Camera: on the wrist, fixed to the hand. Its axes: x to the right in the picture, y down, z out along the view.
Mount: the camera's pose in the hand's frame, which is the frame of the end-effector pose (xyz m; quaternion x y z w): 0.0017 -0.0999 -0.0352 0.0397 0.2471 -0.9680 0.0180
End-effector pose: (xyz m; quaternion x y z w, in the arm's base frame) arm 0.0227 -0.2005 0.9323 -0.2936 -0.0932 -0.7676 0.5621
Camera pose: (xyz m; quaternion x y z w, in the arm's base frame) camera -0.0815 -0.1835 0.9234 -0.2969 0.1775 0.6268 0.6982
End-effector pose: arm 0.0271 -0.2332 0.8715 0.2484 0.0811 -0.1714 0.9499
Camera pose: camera -0.0103 -0.2978 0.7963 -0.0060 -0.4698 0.8644 0.1787
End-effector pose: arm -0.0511 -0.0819 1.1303 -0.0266 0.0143 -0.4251 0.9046
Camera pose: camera -0.1285 -0.1481 1.1012 -0.1266 -0.1812 0.8905 0.3977
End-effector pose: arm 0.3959 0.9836 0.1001 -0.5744 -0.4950 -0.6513 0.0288
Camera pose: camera 0.3094 1.0114 0.0456 -0.6309 0.5837 0.1619 0.4848
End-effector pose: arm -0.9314 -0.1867 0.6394 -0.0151 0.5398 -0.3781 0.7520
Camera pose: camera -1.0153 -0.2454 0.6664 0.3995 -0.1659 0.7599 0.4852
